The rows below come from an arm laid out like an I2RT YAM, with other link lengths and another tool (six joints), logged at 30 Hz.
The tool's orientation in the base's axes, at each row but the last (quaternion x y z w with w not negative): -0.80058 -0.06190 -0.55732 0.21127; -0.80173 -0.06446 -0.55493 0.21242; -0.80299 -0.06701 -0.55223 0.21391; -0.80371 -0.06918 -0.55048 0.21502; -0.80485 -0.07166 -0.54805 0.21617; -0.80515 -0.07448 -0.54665 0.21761; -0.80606 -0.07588 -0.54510 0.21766; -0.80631 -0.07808 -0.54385 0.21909; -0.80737 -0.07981 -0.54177 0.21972; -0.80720 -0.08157 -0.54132 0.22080; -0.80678 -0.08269 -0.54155 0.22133; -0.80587 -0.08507 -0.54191 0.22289
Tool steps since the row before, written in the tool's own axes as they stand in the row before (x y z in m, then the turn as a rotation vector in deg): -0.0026 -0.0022 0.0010 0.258 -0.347 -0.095; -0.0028 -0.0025 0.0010 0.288 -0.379 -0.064; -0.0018 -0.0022 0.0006 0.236 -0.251 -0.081; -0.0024 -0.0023 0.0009 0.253 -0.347 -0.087; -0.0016 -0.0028 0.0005 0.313 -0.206 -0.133; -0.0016 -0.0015 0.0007 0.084 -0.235 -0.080; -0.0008 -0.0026 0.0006 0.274 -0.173 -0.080; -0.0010 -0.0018 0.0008 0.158 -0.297 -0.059; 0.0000 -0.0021 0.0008 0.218 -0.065 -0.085; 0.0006 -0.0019 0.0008 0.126 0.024 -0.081; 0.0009 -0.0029 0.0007 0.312 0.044 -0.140; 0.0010 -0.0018 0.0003 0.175 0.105 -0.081
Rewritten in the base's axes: -0.0008 0.0027 -0.0021 -0.103 0.239 0.358; -0.0010 0.0030 -0.0022 -0.075 0.277 0.385; -0.0009 0.0025 -0.0012 -0.066 0.162 0.308; -0.0010 0.0027 -0.0018 -0.098 0.243 0.351; -0.0012 0.0029 -0.0009 -0.064 0.090 0.382; -0.0006 0.0018 -0.0013 -0.119 0.166 0.164; -0.0007 0.0027 -0.0002 -0.022 0.088 0.321; -0.0004 0.0021 -0.0007 -0.095 0.221 0.242; -0.0001 0.0022 0.0003 -0.008 -0.003 0.243; 0.0002 0.0020 0.0008 -0.008 -0.071 0.134; -0.0001 0.0028 0.0014 0.024 -0.135 0.316; 0.0000 0.0016 0.0013 0.042 -0.148 0.157
